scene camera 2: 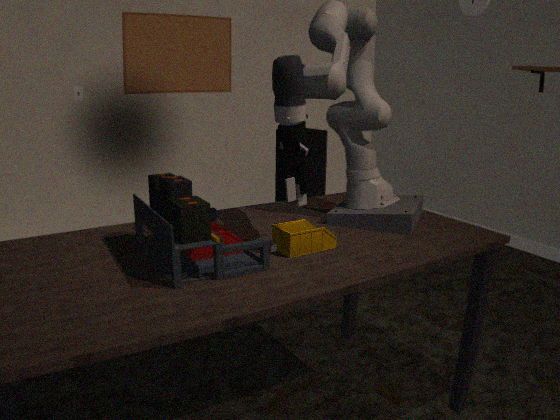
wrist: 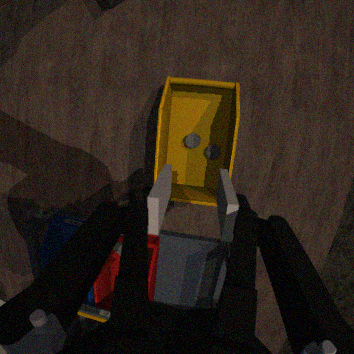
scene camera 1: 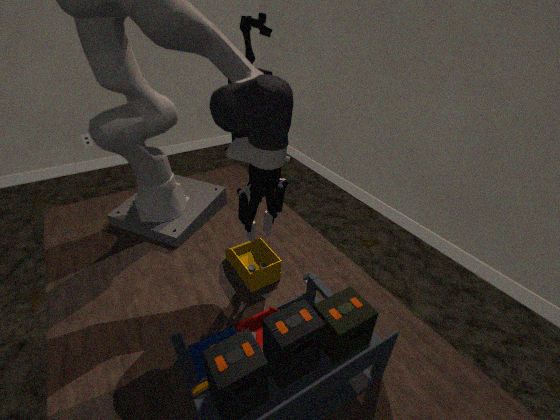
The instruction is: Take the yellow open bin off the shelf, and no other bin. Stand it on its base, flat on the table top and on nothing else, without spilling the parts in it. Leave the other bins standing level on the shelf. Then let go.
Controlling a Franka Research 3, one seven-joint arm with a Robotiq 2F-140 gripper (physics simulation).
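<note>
The yellow open bin [scene camera 1: 265, 279] [scene camera 2: 302, 242] [wrist: 192, 117] stands upright, looking level, on the table top, with a strip of wood between it and the shelf in the wrist view. Two round grey parts [wrist: 192, 140] lie inside it. My gripper [scene camera 1: 260, 229] [scene camera 2: 296, 195] [wrist: 194, 180] is partly open with nothing between its fingers. It is above the bin's shelf-side end and apart from it. The grey-blue shelf [scene camera 2: 218, 260] [wrist: 185, 270] holds a red bin [scene camera 1: 257, 320] [scene camera 2: 225, 240] [wrist: 107, 280] and a blue bin [scene camera 1: 212, 342] [wrist: 62, 235], both partly hidden.
Three dark boxes with orange patches, a left one [scene camera 1: 237, 355], a middle one [scene camera 1: 295, 320] and a right one [scene camera 1: 347, 310], stand tall at the shelf, the right one also showing in scene view 2 [scene camera 2: 192, 220]. The arm's base plate [scene camera 2: 370, 220] is beyond the yellow bin.
</note>
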